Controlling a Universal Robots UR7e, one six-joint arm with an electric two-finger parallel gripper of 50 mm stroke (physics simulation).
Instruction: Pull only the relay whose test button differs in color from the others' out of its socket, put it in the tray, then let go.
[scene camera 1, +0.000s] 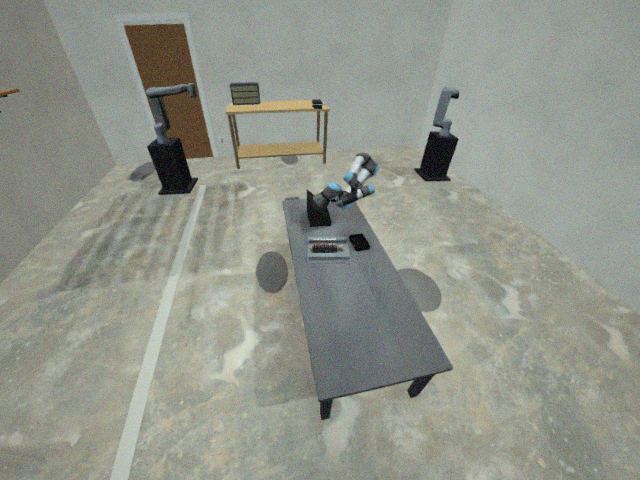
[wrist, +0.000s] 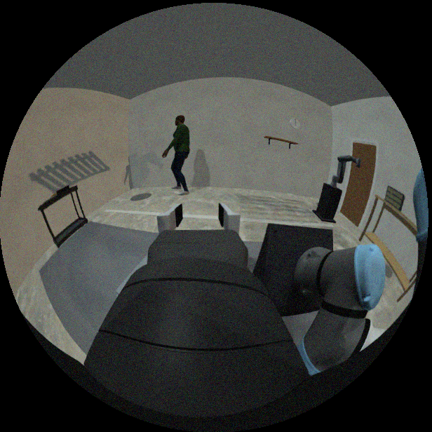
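Observation:
A row of small dark relays (scene camera 1: 324, 247) sits on a light grey panel (scene camera 1: 328, 256) on the table in the scene view; their test buttons are too small to tell apart. An edge of the panel (wrist: 125, 283) shows left of the gripper body in the wrist view, where the relays are hidden. The black tray (scene camera 1: 359, 241) lies to the right of the panel in the scene view and does not show in the wrist view. My gripper (wrist: 200, 210) is open and empty, pointing roughly level across the room, away from the relays. Its fingers are too small to make out in the scene view.
A black upright box-like stand (scene camera 1: 317, 210) (wrist: 295, 265) is on the grey table (scene camera 1: 361, 310) (wrist: 90, 270), close to my arm. A person in green (wrist: 182, 140) is beyond the table. A wooden bench (scene camera 1: 279, 106) and two other arms on black pedestals (scene camera 1: 172, 165) (scene camera 1: 437, 155) stand farther off.

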